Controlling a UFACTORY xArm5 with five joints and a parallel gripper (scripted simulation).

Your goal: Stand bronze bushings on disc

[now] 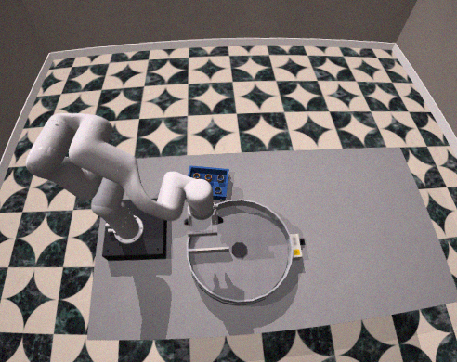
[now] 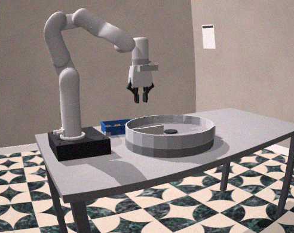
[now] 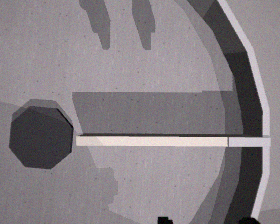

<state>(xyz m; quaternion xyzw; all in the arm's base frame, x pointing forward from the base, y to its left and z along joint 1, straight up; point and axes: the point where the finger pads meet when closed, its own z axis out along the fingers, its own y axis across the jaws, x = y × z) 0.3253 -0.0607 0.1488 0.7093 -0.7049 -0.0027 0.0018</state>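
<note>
The blue crate lies 290 mm to the left of my hand, 200 mm below it and 10 mm ahead of it. Also, from my hand: turntable (170 mm below, 130 mm ahead, 40 mm to the right).
</note>
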